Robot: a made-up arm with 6 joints.
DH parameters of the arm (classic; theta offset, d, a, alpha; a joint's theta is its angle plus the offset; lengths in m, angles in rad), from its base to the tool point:
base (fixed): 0.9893 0 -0.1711 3.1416
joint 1: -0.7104 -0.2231 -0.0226 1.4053
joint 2: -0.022 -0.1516 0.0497 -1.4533
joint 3: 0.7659 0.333 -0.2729 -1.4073
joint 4: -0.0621 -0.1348 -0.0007 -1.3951
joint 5: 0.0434 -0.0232 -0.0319 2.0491
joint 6: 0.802 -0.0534 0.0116 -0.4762
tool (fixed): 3.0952 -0.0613 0 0
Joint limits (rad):
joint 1: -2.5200..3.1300
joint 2: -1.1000..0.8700
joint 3: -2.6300..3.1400
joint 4: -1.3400..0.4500
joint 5: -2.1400..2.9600
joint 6: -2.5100..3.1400
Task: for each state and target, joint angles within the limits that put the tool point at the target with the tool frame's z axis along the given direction. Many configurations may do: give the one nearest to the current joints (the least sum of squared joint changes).
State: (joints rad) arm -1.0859 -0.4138 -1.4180 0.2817 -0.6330 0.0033
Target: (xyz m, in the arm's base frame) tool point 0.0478 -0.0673 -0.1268 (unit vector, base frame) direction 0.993 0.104 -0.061
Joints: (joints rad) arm -0.7152 -0.4670 -1.4453 -0.3461 -1.1666 0.0293
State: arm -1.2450 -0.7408 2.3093 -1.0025 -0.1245 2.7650
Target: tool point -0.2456 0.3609 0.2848 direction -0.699 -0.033 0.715
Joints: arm -1.0650 -1.0870 2.8172 -1.1353 -0.7103 3.1166
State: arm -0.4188 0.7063 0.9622 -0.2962 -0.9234 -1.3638
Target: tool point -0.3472 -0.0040 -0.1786 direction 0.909 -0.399 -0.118
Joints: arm -1.2510 0.4336 1.5094 0.0501 -0.0101 -1.8252
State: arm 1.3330 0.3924 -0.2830 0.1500 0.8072 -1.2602
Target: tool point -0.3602 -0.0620 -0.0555 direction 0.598 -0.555 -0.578
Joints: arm 1.9400 -0.1747 -0.7599 -0.4189 0.5131 -1.8877
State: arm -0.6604 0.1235 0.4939 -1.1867 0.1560 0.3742
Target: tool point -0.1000 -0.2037 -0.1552 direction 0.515 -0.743 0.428
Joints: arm -1.2104 0.8700 0.8603 -0.6223 0.0419 0.1927
